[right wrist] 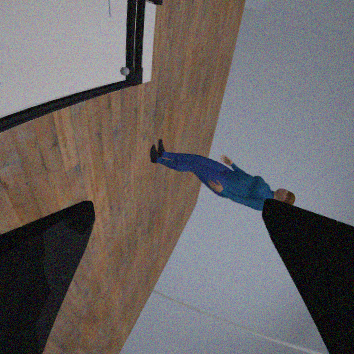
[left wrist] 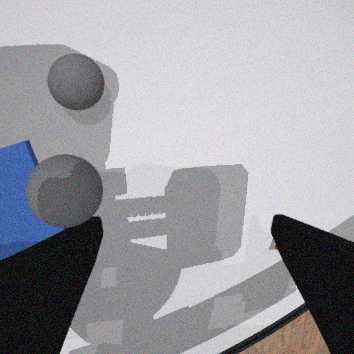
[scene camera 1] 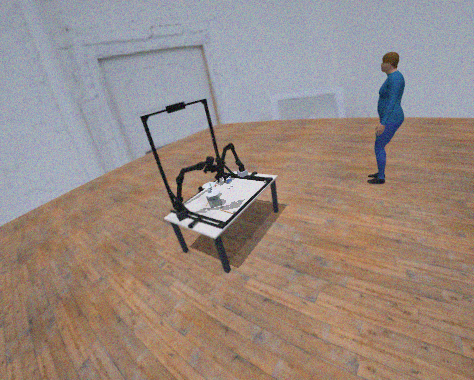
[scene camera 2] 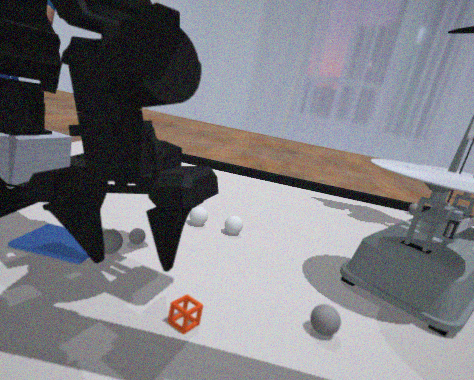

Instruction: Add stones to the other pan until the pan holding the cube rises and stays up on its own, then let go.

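Where they show: left gripper, fingertip midpoint: (left wrist: 188, 224) (scene camera 1: 222, 183) (scene camera 2: 132, 265); right gripper, fingertip midpoint: (right wrist: 179, 208) (scene camera 1: 226, 168) (scene camera 2: 448, 7); left arm's base at its link origin: (scene camera 1: 242, 170) (scene camera 2: 16, 129); right arm's base at its link origin: (scene camera 1: 180, 210).
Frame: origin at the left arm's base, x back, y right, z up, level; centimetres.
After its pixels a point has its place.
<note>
A grey balance scale (scene camera 2: 400, 272) @(y -4.3, x -54.4, z -4.4 cm) (scene camera 1: 215, 199) @(y -27.1, x -62.9, z -1.7 cm) stands on the table. One white pan (scene camera 2: 425, 172) @(y -7.5, x -53.9, z 6.8 cm) shows at the right in scene camera 2; I see no load on its visible part. The pans' loads and the cube's pan are too small to tell in scene camera 1. Two grey stones, a larger one (scene camera 2: 113, 241) @(y 7.8, x -24.3, z -6.8 cm) (left wrist: 64, 190) @(y 6.6, x -23.6, z -6.1 cm) and a smaller one (left wrist: 76, 81) @(y 3.3, x -24.3, z -6.8 cm) (scene camera 2: 137, 236) @(y 3.8, x -24.6, z -7.4 cm), lie near my left gripper (scene camera 2: 132, 265) @(y 9.5, x -28.3, z -7.6 cm) (left wrist: 187, 219) @(y 9.5, x -28.3, z -7.6 cm), which is open, empty and above the table. Another grey stone (scene camera 2: 325, 320) @(y 7.2, x -47.9, z -6.7 cm) and white stones (scene camera 2: 198, 216) @(y -7.2, x -27.2, z -7.0 cm) (scene camera 2: 233, 225) @(y -8.0, x -32.6, z -7.0 cm) lie apart. My right gripper (right wrist: 179, 208) @(y -46.2, x -53.4, z 33.6 cm) is open and empty.
An orange open-frame cube (scene camera 2: 185, 314) @(y 14.0, x -37.1, z -6.9 cm) lies on the table. A blue pad (scene camera 2: 50, 235) @(y 8.8, x -16.6, z -8.3 cm) (left wrist: 12, 200) @(y 7.5, x -20.7, z -8.3 cm) lies beside the larger grey stone. A grey box (scene camera 2: 40, 157) @(y 0.4, x -5.0, z -2.8 cm) stands at the left. A small grey ball (right wrist: 124, 71) @(y -38.3, x -0.1, z -6.7 cm) is by the table's frame corner. A person (scene camera 1: 391, 105) stands beyond the table.
</note>
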